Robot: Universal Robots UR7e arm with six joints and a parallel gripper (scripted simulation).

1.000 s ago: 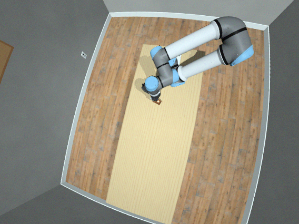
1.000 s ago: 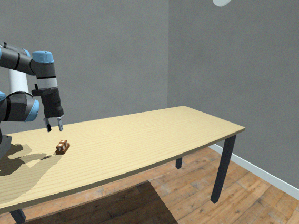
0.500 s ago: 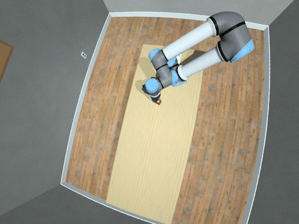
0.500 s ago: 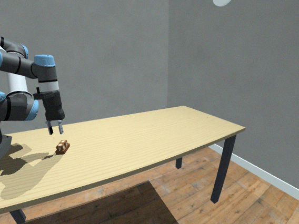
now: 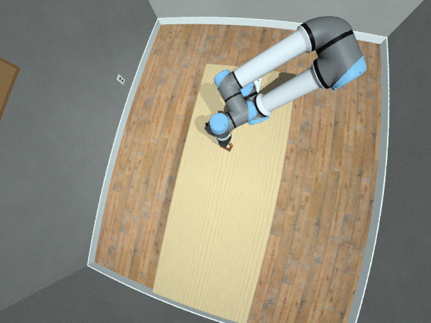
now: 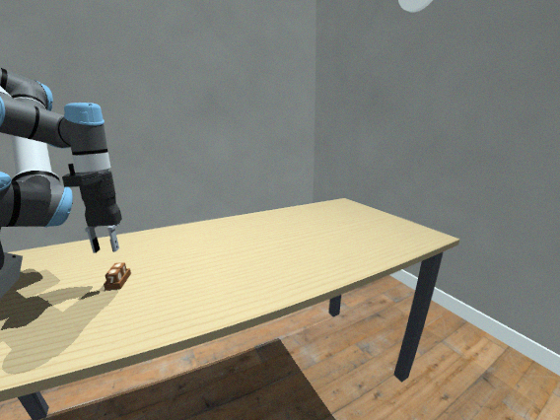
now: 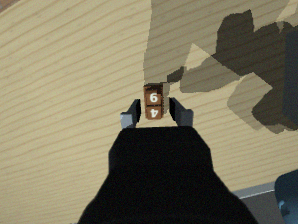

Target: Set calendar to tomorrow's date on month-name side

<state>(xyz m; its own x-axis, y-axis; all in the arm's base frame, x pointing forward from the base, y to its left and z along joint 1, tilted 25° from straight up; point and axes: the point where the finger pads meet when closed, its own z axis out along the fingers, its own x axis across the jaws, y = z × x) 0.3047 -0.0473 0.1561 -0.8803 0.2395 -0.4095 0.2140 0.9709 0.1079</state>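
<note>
My hand is 20 mm to the right of the dark brown calendar tray and 110 mm above it.
</note>
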